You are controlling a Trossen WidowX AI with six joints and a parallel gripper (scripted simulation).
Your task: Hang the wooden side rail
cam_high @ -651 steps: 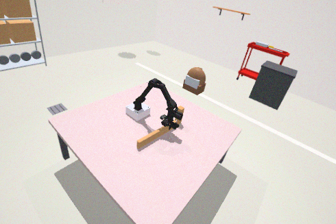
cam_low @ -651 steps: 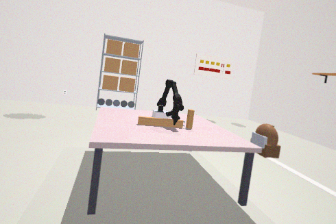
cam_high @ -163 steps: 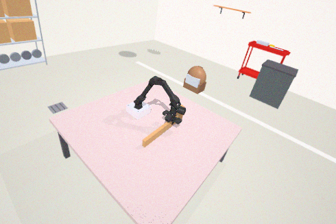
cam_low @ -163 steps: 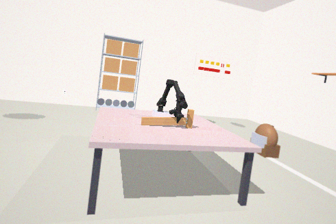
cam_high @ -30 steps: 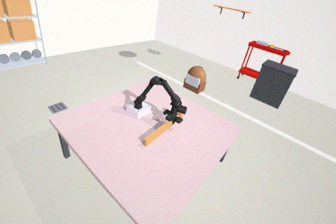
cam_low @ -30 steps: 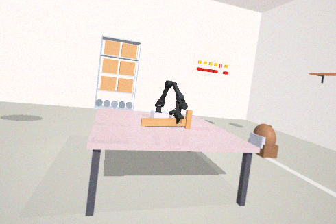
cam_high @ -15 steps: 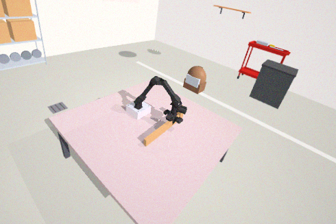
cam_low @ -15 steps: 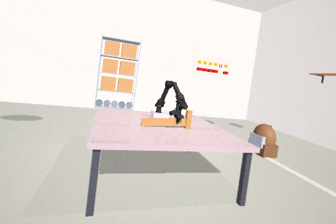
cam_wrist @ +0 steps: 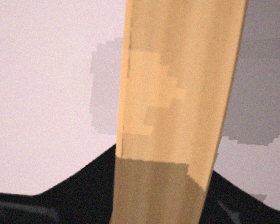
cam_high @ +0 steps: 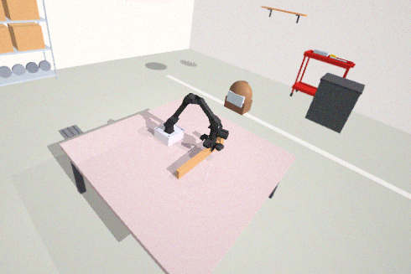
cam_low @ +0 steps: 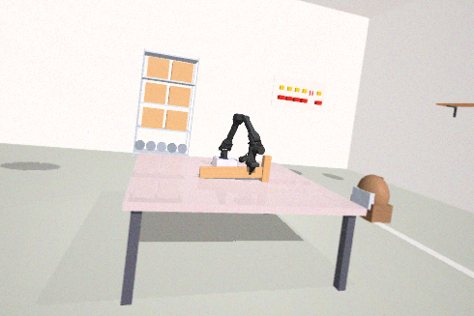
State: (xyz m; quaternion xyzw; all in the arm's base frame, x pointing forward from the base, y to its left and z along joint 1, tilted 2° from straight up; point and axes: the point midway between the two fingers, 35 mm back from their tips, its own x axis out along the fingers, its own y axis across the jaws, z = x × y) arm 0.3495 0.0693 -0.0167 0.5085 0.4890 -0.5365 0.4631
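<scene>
Now: gripper tip 11 cm to the right of the wooden headboard post, 4 cm below it and 1 cm short of it.
</scene>
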